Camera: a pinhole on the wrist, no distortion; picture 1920 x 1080 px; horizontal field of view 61.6 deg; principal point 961.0 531.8 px. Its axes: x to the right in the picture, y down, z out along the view. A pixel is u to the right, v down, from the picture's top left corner.
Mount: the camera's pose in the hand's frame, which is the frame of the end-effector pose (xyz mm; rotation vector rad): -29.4 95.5 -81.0 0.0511 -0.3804 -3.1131
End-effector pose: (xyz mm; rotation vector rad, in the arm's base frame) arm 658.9 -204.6 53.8 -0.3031 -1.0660 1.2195
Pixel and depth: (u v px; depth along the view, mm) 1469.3 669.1 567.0
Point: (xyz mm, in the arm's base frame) 180.3 -490.3 56.1
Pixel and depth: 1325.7 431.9 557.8
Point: 151.7 -406.1 13.4
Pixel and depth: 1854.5 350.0 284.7
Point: 404.3 -363.1 -86.1
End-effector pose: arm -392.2 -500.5 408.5 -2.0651 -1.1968 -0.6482
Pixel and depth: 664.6 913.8 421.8
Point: -255.3 -254.4 168.0
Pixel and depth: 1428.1 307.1 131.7
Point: -293.7 -563.2 289.5
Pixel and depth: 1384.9 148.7 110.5
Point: -288.8 -575.2 310.2
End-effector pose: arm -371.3 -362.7 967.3 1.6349 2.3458 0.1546
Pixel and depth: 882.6 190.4 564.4
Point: 74.3 -289.3 636.2
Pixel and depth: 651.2 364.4 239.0
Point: -172.1 -301.9 869.2
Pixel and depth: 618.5 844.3 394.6
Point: -187.0 -305.1 680.3
